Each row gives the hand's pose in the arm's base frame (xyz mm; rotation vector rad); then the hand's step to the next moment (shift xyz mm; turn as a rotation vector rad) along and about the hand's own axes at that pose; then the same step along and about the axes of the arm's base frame.
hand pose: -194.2 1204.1 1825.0 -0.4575 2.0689 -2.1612
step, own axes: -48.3 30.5 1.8 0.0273 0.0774 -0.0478
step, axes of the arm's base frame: 42.5 10.3 -36.8 -0.0495 0.0330 -0.0740
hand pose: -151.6 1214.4 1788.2 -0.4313 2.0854 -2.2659
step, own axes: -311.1 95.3 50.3 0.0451 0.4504 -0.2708
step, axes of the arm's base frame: 294.7 6.7 -146.6 -0.1771 0.2088 -0.4508
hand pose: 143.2 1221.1 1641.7 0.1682 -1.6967 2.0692
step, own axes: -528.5 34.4 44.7 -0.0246 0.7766 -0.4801
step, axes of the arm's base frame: 446.7 -188.8 -217.6 -0.2120 0.3452 -0.8186
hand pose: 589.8 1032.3 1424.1 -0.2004 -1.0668 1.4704
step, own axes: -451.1 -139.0 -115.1 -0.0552 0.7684 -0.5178
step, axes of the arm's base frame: 282.5 -355.7 -172.4 -0.1735 0.3357 -0.8478
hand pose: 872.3 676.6 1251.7 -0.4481 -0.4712 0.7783
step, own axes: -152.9 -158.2 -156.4 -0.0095 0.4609 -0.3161
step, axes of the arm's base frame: 79.6 -246.5 -76.0 -0.0863 0.2179 -0.5075
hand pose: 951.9 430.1 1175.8 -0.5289 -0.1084 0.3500
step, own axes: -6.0 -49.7 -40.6 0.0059 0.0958 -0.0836
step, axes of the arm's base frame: 17.0 -61.4 -9.5 -0.0072 0.0396 -0.1208
